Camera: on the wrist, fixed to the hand. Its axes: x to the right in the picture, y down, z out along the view.
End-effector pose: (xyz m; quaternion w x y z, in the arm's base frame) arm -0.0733 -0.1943 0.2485 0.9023 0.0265 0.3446 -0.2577
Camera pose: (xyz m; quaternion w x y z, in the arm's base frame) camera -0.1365 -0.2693 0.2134 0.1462 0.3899 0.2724 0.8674
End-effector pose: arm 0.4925 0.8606 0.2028 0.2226 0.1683 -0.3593 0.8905
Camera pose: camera 0.5193 0.9579 0.2285 0.7228 0.6270 0.1119 -0.2682
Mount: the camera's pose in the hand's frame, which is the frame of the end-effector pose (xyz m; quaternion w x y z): 0.0160 -0.0909 -0.0482 0.0126 -0.0212 0.3189 0.9475
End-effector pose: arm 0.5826 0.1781 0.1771 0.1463 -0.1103 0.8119 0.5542
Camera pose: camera 0.5931 0.1000 0.1090 0.7845 -0.5881 -0.1496 -0.1276
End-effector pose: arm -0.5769 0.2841 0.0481 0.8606 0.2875 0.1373 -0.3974
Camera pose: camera -0.6363 0.2564 -0.0328 0.3497 0.2422 0.0122 0.9049
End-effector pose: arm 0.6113 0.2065 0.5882 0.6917 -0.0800 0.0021 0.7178
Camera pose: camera 0.7065 0.2208 0.5485 0.6737 0.2426 -0.2812 -0.6389
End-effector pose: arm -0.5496 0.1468 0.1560 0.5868 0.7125 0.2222 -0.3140
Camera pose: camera -0.5916 0.2123 0.0868 0.2492 0.3072 -0.4785 0.7840
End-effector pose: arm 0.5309 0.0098 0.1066 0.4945 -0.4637 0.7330 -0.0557
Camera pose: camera 0.5490 -0.0714 0.1693 0.1846 -0.6960 -0.6075 -0.3355
